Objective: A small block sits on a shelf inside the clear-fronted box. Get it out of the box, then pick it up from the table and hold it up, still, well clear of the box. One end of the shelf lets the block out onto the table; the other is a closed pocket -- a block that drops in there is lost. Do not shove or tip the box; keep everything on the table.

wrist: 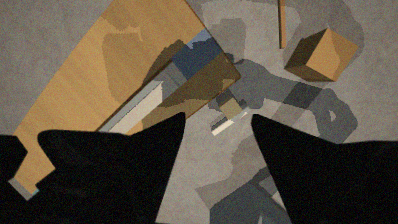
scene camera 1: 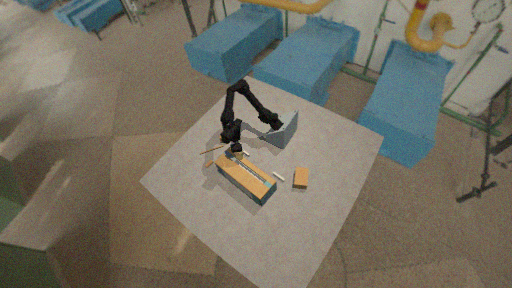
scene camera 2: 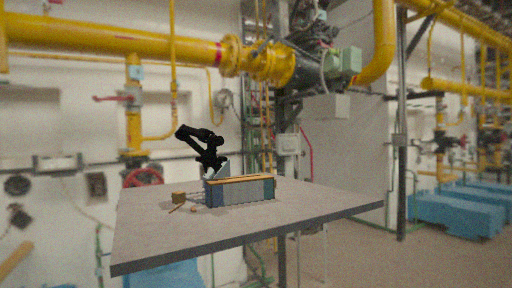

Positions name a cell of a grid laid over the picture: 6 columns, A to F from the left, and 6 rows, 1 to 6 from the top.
A box shows in the wrist view (B2), in scene camera 1 (C4) and in scene camera 2 (C4).
